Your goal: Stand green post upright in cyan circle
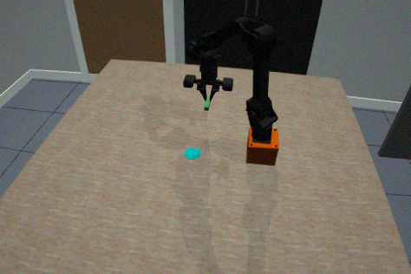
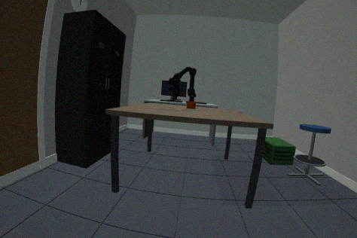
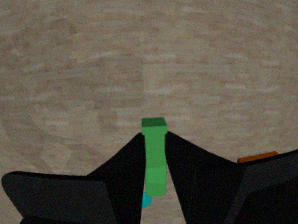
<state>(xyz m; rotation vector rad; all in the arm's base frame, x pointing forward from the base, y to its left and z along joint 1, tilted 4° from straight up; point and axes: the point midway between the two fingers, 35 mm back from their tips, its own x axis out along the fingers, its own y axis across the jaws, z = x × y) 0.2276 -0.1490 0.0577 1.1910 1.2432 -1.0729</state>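
The green post is 20 mm to the left of my gripper tip. From my gripper tip the other things lie so: cyan circle 200 mm to the left, 100 mm below, 10 mm ahead.
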